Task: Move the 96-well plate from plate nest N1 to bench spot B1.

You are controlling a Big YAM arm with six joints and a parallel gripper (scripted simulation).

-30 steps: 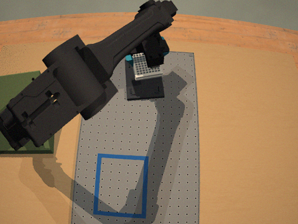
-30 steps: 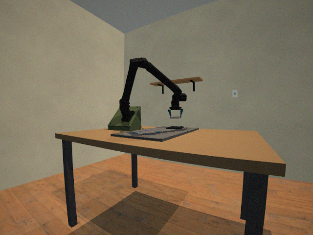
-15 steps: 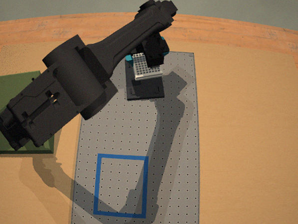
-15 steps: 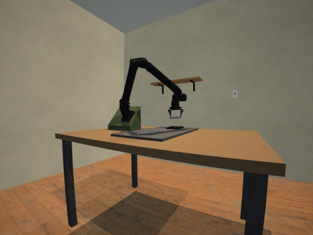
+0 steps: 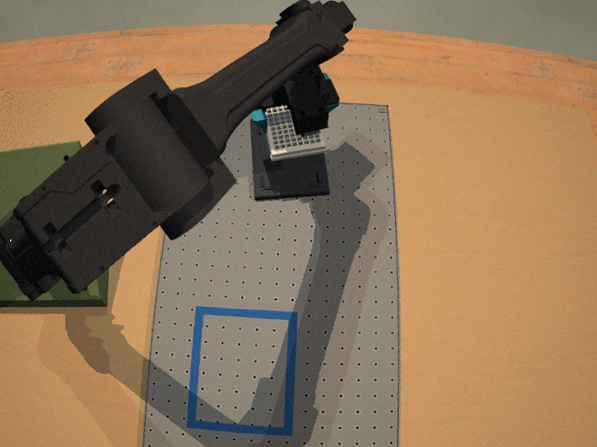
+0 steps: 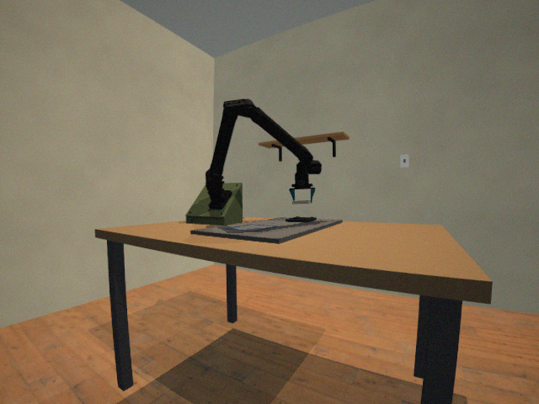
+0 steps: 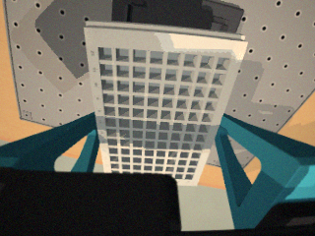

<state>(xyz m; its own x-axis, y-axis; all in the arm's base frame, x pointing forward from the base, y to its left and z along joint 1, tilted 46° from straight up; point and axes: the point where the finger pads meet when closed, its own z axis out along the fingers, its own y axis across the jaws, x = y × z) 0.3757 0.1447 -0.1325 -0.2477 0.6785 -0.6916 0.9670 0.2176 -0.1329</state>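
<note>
My hand is 10 mm past the dark plate nest N1 and 90 mm above it. The rest, counted from my hand: white 96-well plate: right at my hand.
</note>
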